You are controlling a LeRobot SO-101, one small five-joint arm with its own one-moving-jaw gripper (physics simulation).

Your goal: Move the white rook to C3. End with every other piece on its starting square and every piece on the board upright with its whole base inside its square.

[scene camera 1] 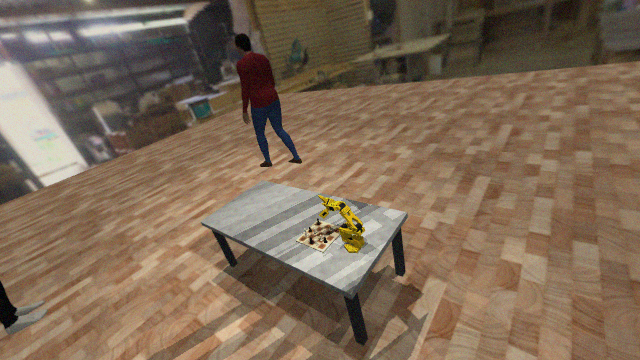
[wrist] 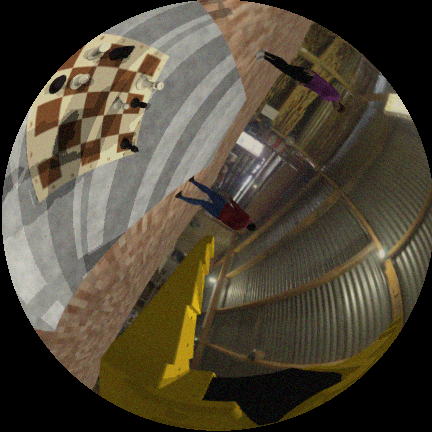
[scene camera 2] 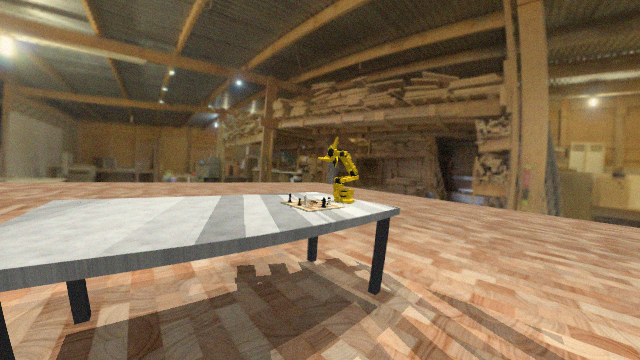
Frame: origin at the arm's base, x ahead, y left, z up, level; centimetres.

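Seen in the pictures: hand, tool point: (scene camera 1: 322,203) (wrist: 213,243) (scene camera 2: 319,157); arm's base, link origin: (scene camera 1: 351,245) (scene camera 2: 341,201).
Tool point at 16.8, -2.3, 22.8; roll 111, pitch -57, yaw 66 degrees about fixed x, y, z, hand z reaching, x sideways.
Observation:
Pixels of each thing's top centre, then the offset from my tool point to it, as dx, dy, dz. "pt": a spot on its surface instead. Level surfaces: height alone.
- chessboard, top centre: (wrist: 95,103) (scene camera 2: 312,203) (scene camera 1: 320,234) +5.3, +3.1, -22.1
- board's edge, surface spot: (wrist: 150,83) pt +12.7, +6.9, -19.2
- grey table, surface height: dz -22.8
The chessboard (scene camera 1: 324,247) (scene camera 2: 310,208) (wrist: 48,117) lies on the table. White pieces stand on it in the wrist view: a tall one (wrist: 98,51), a shorter one (wrist: 80,81), one near the board's edge (wrist: 150,83) and a small one (wrist: 119,103). Which is the rook I cannot tell. Black pieces (wrist: 121,52) (wrist: 57,84) (wrist: 138,103) (wrist: 129,145) stand among them. They look upright; exact squares are too small to read. My gripper (scene camera 1: 321,205) (scene camera 2: 328,148) (wrist: 306,280) is wide open and empty, well above the board, its jaws pointing away from the pieces.
The grey table (scene camera 1: 265,200) (scene camera 2: 150,220) (wrist: 190,125) carries the board and the yellow arm (scene camera 1: 352,235) (scene camera 2: 343,194), whose base stands beside the board. A person in a red top (scene camera 1: 257,80) (wrist: 235,215) stands on the floor beyond the table. A second person (wrist: 320,85) wears purple.

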